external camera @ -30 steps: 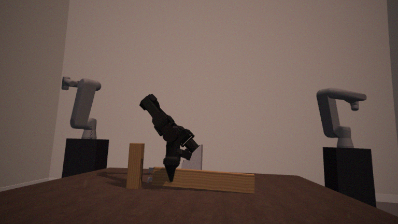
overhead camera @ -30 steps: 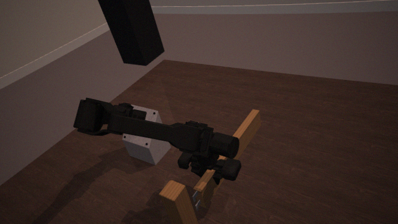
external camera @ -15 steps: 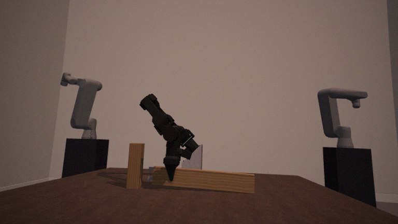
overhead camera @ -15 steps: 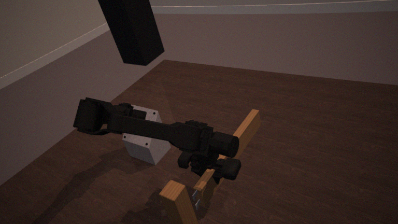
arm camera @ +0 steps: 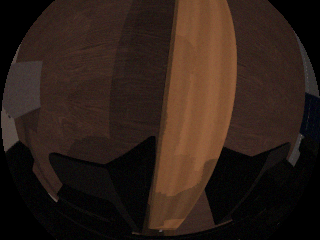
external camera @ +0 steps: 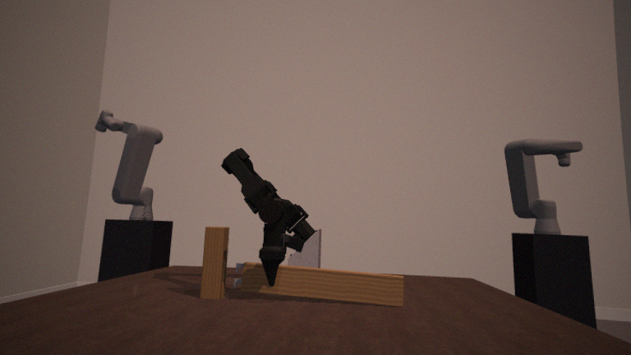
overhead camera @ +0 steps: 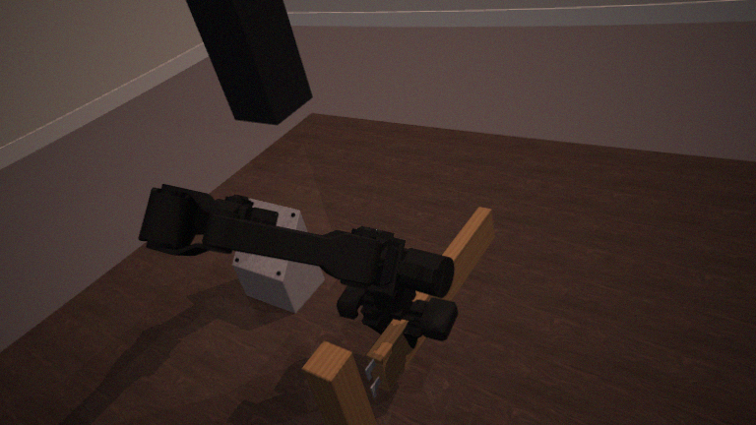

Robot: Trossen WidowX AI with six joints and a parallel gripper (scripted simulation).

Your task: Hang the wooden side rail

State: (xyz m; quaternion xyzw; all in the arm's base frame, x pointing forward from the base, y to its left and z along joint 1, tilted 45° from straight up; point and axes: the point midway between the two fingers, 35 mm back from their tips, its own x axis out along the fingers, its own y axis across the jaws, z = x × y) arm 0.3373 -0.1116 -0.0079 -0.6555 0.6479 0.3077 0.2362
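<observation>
My gripper tip is 150 mm to the left of the headboard post and 40 mm below it.
</observation>
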